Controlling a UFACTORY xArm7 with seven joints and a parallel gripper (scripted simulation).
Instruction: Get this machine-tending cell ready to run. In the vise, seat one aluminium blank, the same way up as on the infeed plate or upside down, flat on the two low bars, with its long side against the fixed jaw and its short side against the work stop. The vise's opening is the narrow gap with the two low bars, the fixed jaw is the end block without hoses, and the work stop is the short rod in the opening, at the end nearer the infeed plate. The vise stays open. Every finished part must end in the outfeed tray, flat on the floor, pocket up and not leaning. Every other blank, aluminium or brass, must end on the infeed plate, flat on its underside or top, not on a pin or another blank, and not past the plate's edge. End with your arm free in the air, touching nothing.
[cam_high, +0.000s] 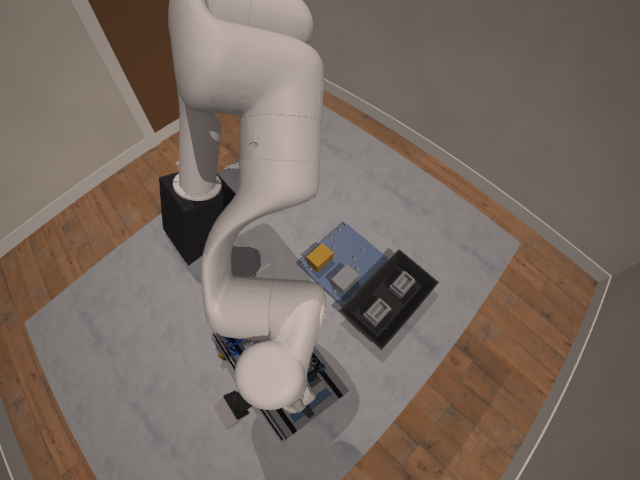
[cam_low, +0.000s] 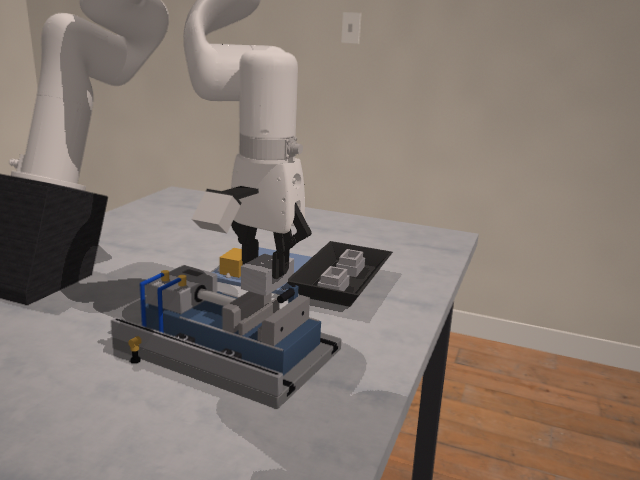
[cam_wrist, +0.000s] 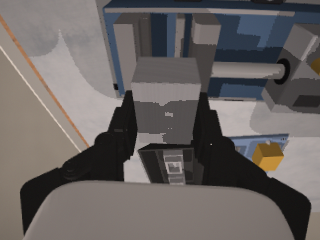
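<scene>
Right now the piston rod is 9 cm below my hand, 8 cm behind it and 2 cm to the left of it. From my hand the other things lie so: grey rail: 13 cm below, 8 cm to the right, 8 cm behind; then vise bed: 13 cm below, 6 cm behind, 1 cm to the left; then brass blank: 28 cm to the left, 19 cm behind, 14 cm below.
</scene>
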